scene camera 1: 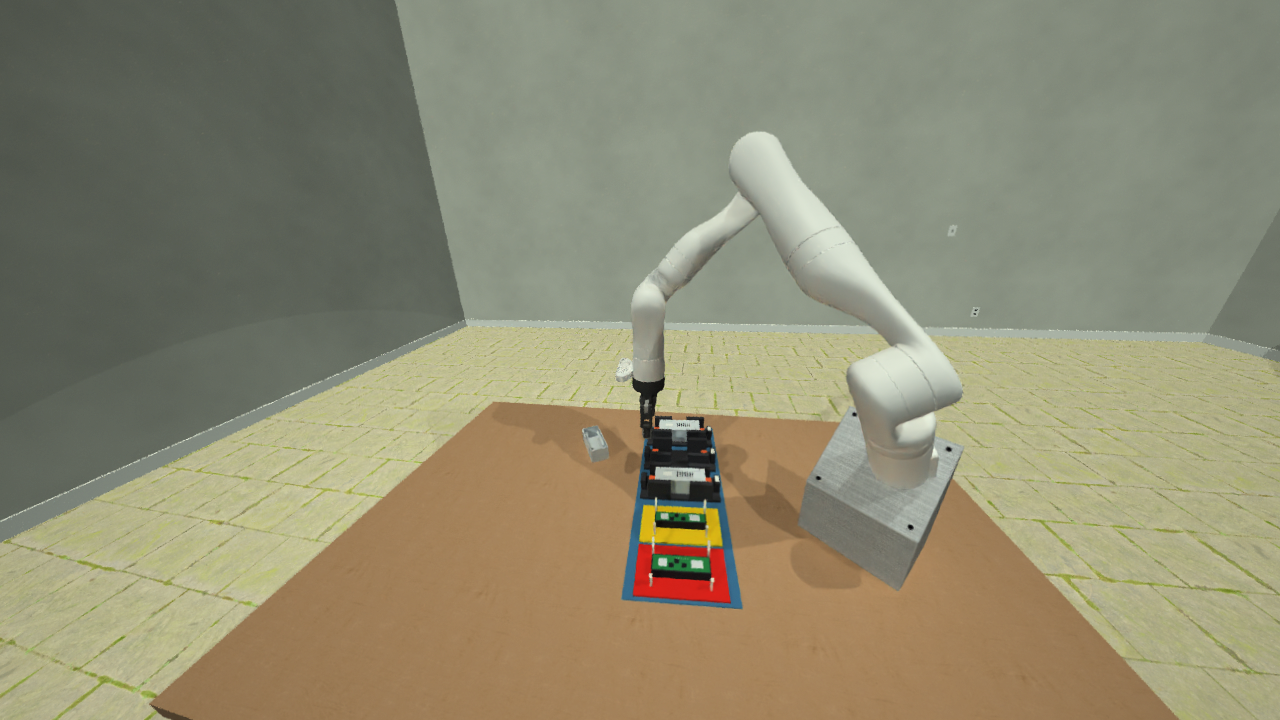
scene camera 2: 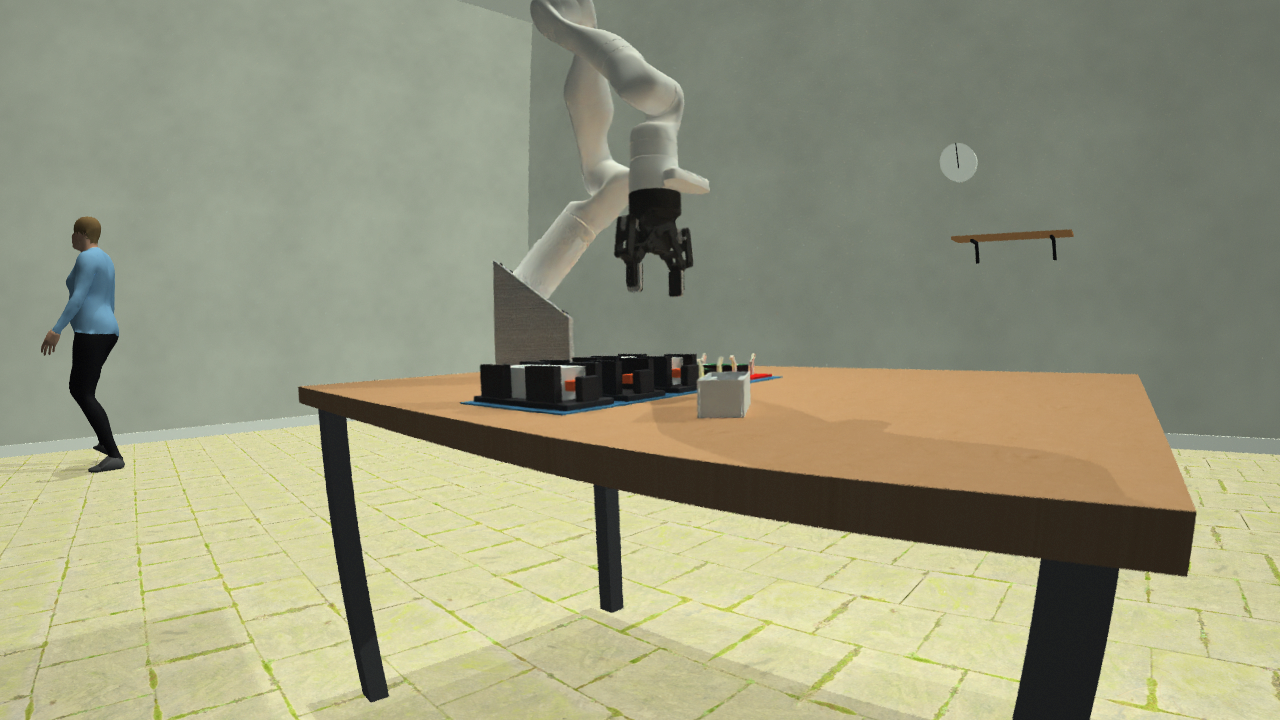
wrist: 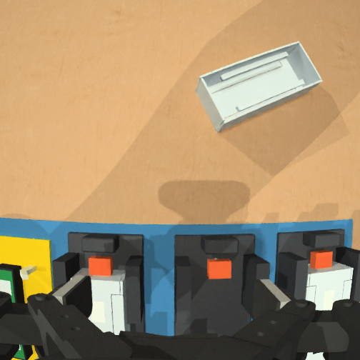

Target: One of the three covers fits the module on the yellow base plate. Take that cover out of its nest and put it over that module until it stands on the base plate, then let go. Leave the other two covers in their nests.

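Places are measured from the arm's base along level axes (x right, y back, z down), in centimetres.
Pixels of known places: gripper, fingertip midpoint: [scene camera 1: 648,426] [scene camera 2: 656,294]; arm's base at its link origin: [scene camera 1: 898,464] [scene camera 2: 530,286].
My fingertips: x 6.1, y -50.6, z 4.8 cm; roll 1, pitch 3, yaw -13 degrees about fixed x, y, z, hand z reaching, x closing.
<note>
For each thing: its middle in the pictures, then the offset to it from my fingertips. "pt": a spot on its surface instead. Level surfaces: height alone.
- light grey cover at the middle of its body: [scene camera 2: 725,392] [scene camera 1: 595,443] dy -18.4, dx +4.9, dz +12.3 cm
- middle nest at a spot on its surface: [scene camera 1: 680,458] pt dy +6.8, dx +6.6, dz +13.3 cm
- yellow base plate at the middle of its body: [scene camera 1: 680,547] dy +13.0, dx -20.1, dz +13.9 cm
- second green module at a spot on its surface: [scene camera 1: 681,565] pt dy +14.4, dx -25.5, dz +11.7 cm
- blue mat at its surface level: dz +14.1 cm
My gripper [scene camera 1: 646,435] [scene camera 2: 655,288] [wrist: 171,297] is open and empty, pointing down high above the nest row. A light grey cover [scene camera 1: 595,444] [scene camera 2: 723,395] [wrist: 260,87] lies on the table beside the row, hollow side up and turned at an angle. The middle nest [scene camera 1: 680,458] [wrist: 215,310] is empty. One cover [scene camera 1: 680,474] [wrist: 107,295] sits in the nest nearest the yellow base plate [scene camera 1: 680,539] [wrist: 39,255]; another cover [scene camera 1: 678,424] [wrist: 330,285] sits in the far nest. The green module [scene camera 1: 680,519] on the yellow plate is uncovered, between upright pale pins.
A red base plate [scene camera 1: 680,593] with a second green module [scene camera 1: 681,565] and pins adjoins the yellow one. Both plates and the nests stand on a blue mat [scene camera 1: 630,586] [wrist: 160,295]. The robot's grey base block [scene camera 1: 859,528] stands to the right in scene camera 1. A person [scene camera 2: 93,295] is beyond the table.
</note>
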